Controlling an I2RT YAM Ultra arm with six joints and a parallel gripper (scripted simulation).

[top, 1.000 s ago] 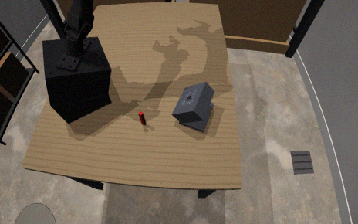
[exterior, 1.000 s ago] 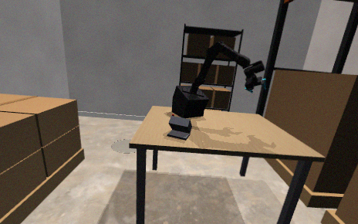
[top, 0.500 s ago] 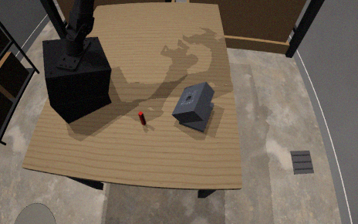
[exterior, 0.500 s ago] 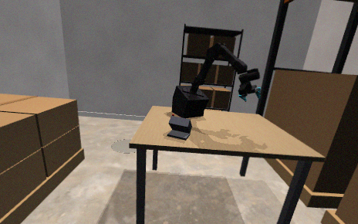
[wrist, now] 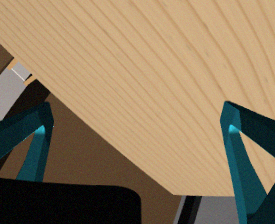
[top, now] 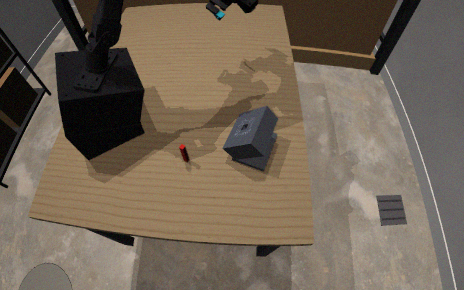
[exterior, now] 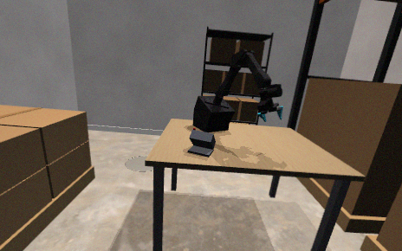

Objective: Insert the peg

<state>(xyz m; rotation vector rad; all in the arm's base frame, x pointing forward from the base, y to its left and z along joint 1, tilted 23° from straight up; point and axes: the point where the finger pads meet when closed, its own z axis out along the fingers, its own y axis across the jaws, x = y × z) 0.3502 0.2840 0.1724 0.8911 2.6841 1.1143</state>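
My gripper is now 12 cm past the red peg, 48 cm to the left of it and 17 cm above it.
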